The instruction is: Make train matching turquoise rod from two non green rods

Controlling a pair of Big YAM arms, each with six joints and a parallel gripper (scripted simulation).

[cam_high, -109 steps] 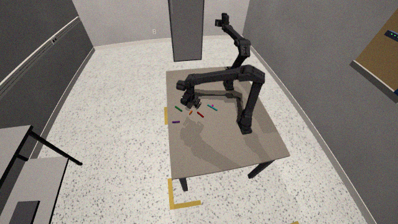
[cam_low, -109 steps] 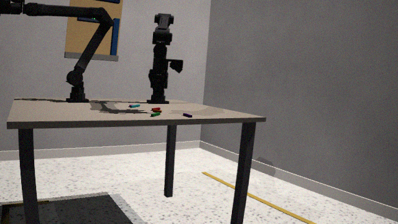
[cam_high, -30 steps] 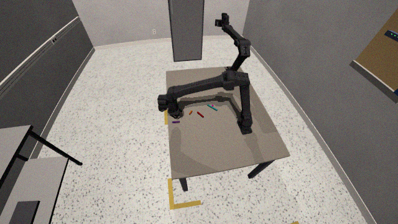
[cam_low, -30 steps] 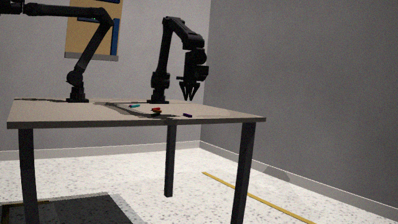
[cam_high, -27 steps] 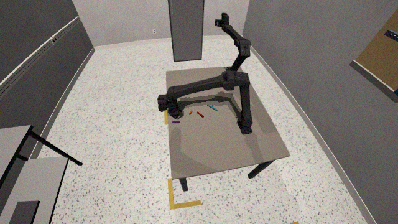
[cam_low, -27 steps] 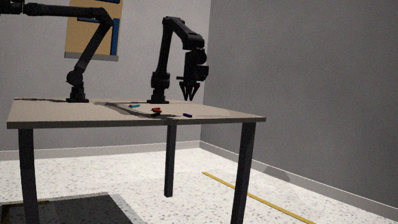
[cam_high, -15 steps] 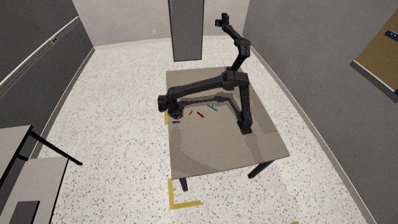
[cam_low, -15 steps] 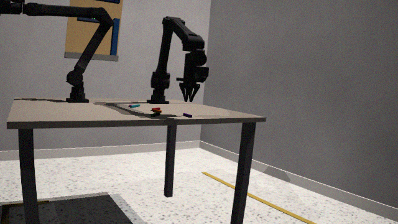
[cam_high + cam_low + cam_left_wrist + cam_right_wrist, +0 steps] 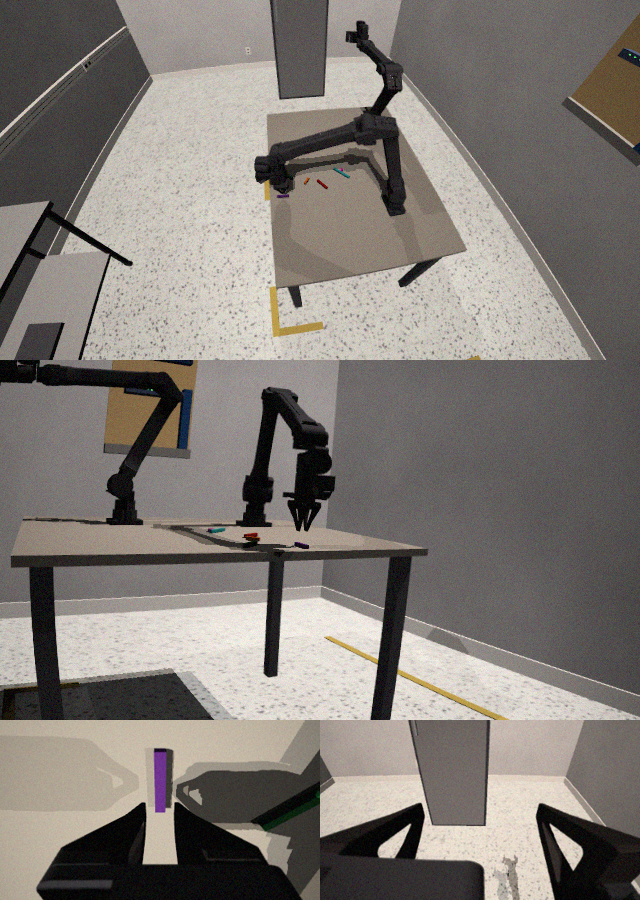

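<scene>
Now: left hand 5 cm above the purple rod. Also, from my left hand: red rod 20 cm behind, 5 cm to the right, 5 cm below; orange rod 13 cm behind, 8 cm to the right, 5 cm below; green rod 14 cm to the right, 5 cm below, 3 cm behind.
</scene>
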